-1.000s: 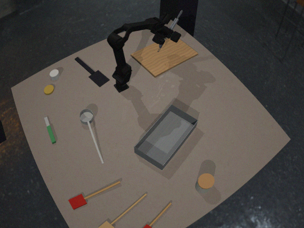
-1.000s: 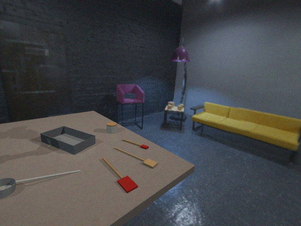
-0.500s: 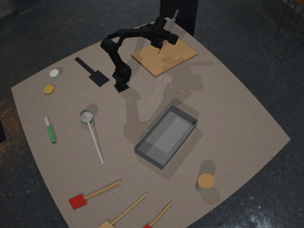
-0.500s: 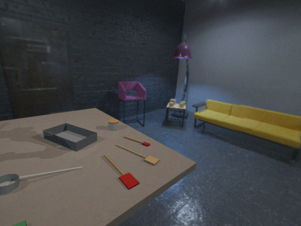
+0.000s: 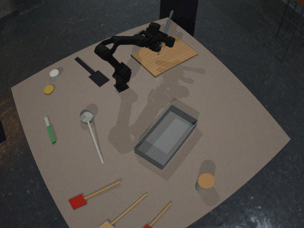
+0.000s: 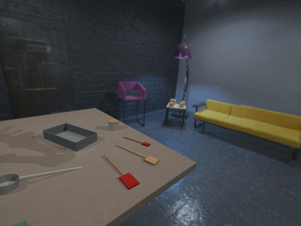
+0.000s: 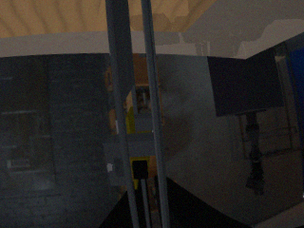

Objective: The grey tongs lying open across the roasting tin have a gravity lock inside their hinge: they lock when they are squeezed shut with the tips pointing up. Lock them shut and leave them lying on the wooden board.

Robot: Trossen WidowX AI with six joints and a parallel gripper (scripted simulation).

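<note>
Now: gripper tip 160 mm above the wooden board. Round my gripper tip: white puck (240 mm behind, 680 mm to the right, 150 mm below); grey roasting tin (490 mm ahead, 350 mm to the right, 140 mm below); black spatula (120 mm behind, 460 mm to the right, 170 mm below).
</note>
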